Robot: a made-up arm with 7 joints.
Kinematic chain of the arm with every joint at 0, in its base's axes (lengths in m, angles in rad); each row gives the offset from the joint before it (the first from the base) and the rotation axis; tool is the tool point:
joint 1: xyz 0 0 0 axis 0 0.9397 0.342
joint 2: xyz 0 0 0 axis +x
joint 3: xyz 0 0 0 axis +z
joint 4: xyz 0.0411 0 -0.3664 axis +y
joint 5: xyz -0.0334 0 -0.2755 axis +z
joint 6: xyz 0 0 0 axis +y
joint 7: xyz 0 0 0 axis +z
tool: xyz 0 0 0
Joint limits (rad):
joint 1: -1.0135..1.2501
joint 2: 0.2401..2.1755
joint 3: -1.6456..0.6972
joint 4: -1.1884..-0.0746
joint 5: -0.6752..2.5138
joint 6: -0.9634..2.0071
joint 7: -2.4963..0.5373
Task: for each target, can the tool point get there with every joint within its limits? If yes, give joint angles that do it. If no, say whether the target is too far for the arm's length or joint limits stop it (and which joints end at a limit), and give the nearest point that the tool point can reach.
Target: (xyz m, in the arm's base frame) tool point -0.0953 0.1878 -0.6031
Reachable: yes | joints 0.3743 0.3952 -0.3907 -0.5381 -0.1009 0.3394 -1.0197
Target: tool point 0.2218 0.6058 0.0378
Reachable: yes | joints -0.6322 1.4965 -0.0842 -0.2532 2.2217 1.5705 0.2496
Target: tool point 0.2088 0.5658 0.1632
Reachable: yes | joints -0.2900 1.6168 0.4085 -0.7545 2.1233 1.7526 -1.7797
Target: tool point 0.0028 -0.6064 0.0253
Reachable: no: joint limits stop it (at a limit: joint 1, joint 2, joint 3, joint 4) | nearest point -0.4493 -0.2725 -0.2342 | short by 0.619 m
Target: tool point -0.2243 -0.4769 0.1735
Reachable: no: joint limits stop it (at a limit: joint 1, joint 2, joint 3, joint 4) | nearest point -0.4493 -0.2725 -0.2342 | short by 0.509 m
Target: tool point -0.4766 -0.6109 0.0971
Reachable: no: too far | nearest point -0.4493 -0.2725 -0.2342 | short by 0.474 m
